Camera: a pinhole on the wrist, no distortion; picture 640 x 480 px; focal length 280.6 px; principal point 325.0 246.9 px. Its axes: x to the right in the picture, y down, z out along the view. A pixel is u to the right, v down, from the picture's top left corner.
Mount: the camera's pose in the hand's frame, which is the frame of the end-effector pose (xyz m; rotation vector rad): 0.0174 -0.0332 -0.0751 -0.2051 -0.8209 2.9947
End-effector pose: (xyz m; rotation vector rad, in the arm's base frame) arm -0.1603 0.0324 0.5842 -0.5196 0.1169 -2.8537
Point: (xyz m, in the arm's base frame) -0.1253 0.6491 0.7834
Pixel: 360 445
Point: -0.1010 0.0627 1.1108
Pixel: 231 105
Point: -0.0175 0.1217 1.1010
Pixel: 283 128
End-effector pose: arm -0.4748 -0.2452 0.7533 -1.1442 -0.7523 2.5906
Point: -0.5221 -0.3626 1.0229
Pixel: 479 106
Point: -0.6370 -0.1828 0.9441
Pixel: 290 213
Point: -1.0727 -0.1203 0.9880
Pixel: 146 184
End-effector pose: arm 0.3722 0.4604 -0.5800 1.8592 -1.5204 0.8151
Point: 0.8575 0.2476 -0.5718
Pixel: 154 390
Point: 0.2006 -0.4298 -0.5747
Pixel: outside the picture
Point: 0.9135 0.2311 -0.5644
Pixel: 148 403
